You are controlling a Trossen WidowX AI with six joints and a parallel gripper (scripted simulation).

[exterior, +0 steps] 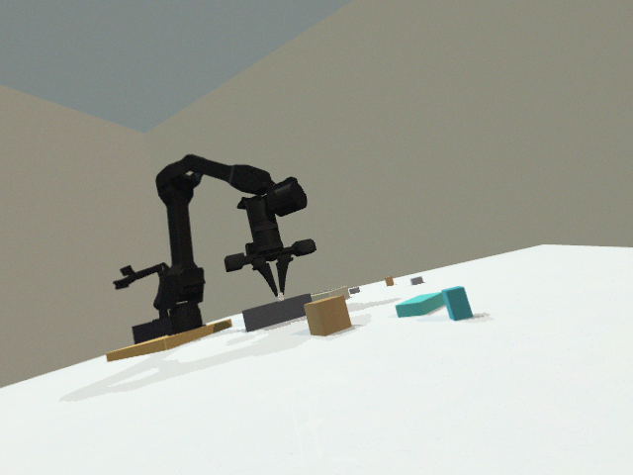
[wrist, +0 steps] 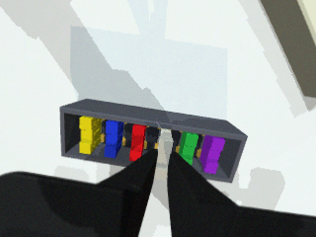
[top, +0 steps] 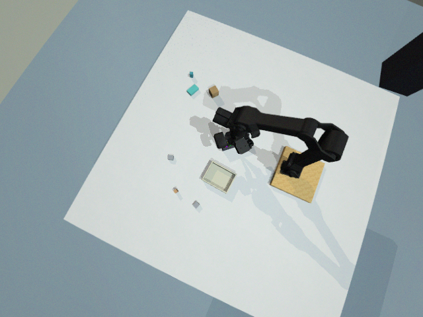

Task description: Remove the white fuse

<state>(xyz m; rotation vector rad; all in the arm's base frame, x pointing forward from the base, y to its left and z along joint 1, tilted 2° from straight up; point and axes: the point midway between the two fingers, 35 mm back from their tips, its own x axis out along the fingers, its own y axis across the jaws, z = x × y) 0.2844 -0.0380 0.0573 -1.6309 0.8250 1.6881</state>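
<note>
Right now the cream tray is 10 mm ahead of my gripper tip, 180 mm to the left of it and 50 mm below it. From my gripper tip the other things lie so: teal block: 280 mm ahead, 210 mm to the right, 40 mm below; brown cube: 170 mm ahead, 230 mm to the right, 30 mm below; white fuse: 10 mm below.
</note>
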